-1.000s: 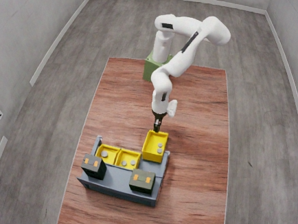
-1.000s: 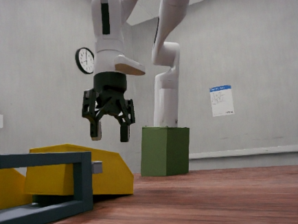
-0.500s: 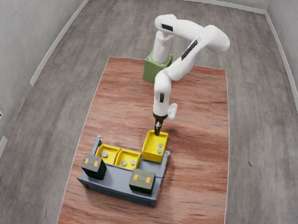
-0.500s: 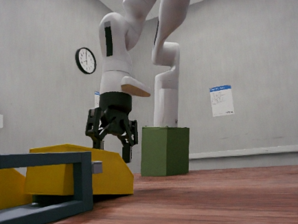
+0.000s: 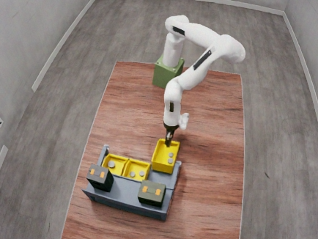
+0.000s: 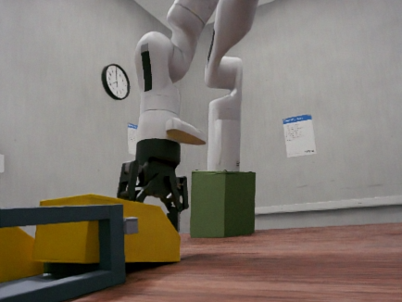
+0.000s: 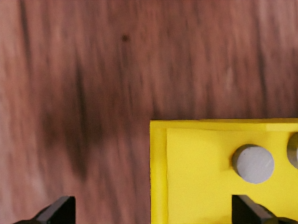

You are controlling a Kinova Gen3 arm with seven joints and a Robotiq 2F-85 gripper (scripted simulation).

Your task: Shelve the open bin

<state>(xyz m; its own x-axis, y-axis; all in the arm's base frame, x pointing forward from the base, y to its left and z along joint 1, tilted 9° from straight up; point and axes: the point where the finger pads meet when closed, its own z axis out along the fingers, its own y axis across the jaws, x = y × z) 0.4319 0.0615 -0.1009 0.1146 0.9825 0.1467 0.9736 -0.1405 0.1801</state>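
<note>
The grey disc part lies 110 mm ahead of my hand, 20 mm below it and 10 mm to the left of it. Also, from my hand: grey shelf 250 mm ahead, 140 mm to the right, 20 mm above.
</note>
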